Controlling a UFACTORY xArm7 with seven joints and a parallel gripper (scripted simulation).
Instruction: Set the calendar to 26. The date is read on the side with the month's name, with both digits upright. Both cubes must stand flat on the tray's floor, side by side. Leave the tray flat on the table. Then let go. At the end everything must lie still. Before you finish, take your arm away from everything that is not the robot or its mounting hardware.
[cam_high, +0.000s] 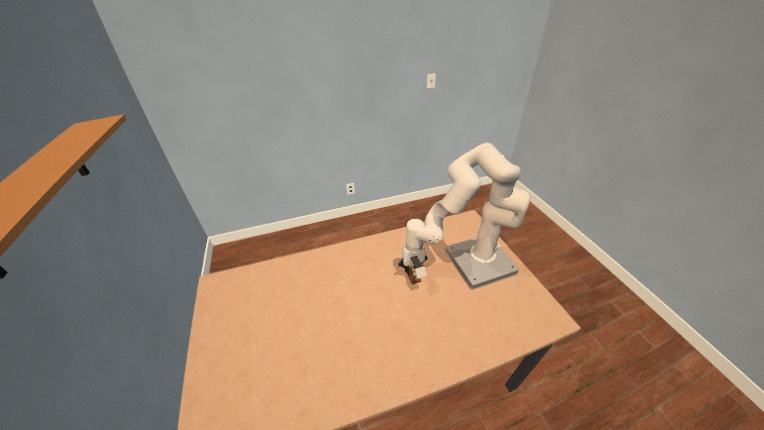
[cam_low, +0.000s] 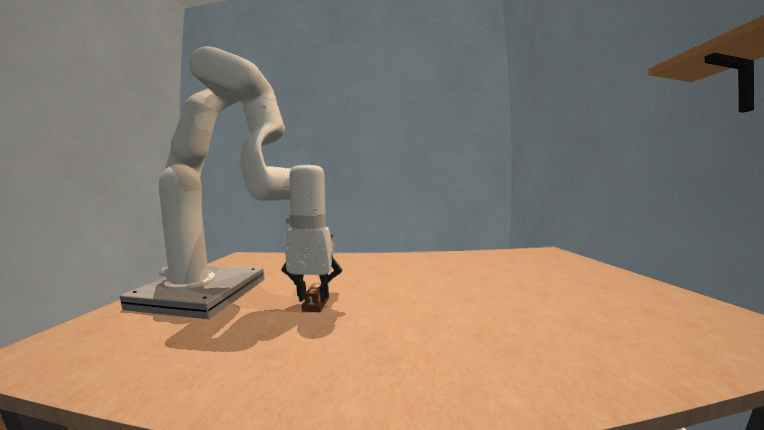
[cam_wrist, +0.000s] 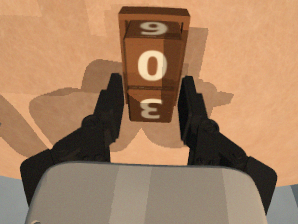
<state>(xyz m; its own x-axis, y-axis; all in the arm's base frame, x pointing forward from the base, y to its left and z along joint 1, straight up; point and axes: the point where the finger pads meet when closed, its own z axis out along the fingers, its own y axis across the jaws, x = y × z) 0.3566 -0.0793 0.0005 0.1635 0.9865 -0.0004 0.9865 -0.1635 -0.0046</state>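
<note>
Now: the brown tray 3 cm below my hand and 2 cm to the left of it. Also, from my hand: brown cube 3 cm to the left, 1 cm below, 1 cm ahead.
</note>
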